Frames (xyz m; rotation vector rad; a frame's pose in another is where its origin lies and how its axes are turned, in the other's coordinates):
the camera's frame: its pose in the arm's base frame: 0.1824 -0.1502 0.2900 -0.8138 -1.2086 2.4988
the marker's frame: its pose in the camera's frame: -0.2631 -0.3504 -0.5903 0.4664 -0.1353 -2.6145
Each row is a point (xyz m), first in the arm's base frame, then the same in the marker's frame.
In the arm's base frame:
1: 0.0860 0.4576 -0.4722
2: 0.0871 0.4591 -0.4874
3: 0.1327 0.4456 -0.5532
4: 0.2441 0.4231 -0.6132
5: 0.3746 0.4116 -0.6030
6: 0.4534 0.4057 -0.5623
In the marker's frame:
1: -0.9720 -0.1236 -0.4229
2: -0.9789 -0.1325 -0.4333
3: -0.9771 -0.2029 -0.4737
4: -0.9180 -0.3068 -0.5210
5: -0.8043 -0.3699 -0.5402
6: -0.7173 -0.3863 -0.5323

